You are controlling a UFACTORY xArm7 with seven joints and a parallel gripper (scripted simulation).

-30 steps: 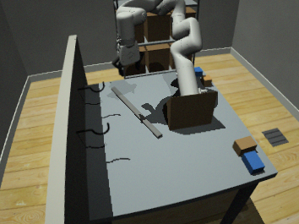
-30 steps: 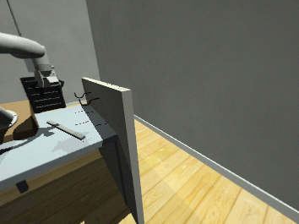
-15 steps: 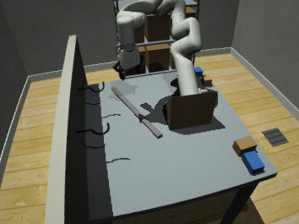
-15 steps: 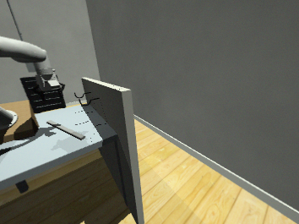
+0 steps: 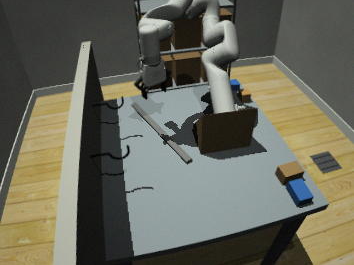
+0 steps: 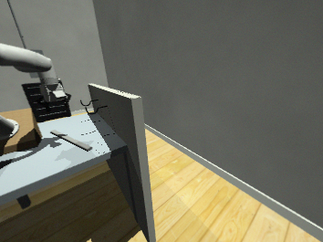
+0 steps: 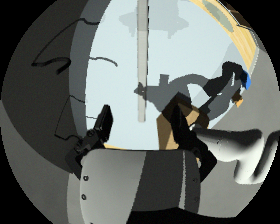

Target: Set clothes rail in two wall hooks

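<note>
The clothes rail lies 21 cm below my hand. From my hand the other things lie so: wall panel: 44 cm below, 30 cm ahead, 11 cm to the left; brown block: 44 cm to the left, 43 cm behind, 19 cm below.
</note>
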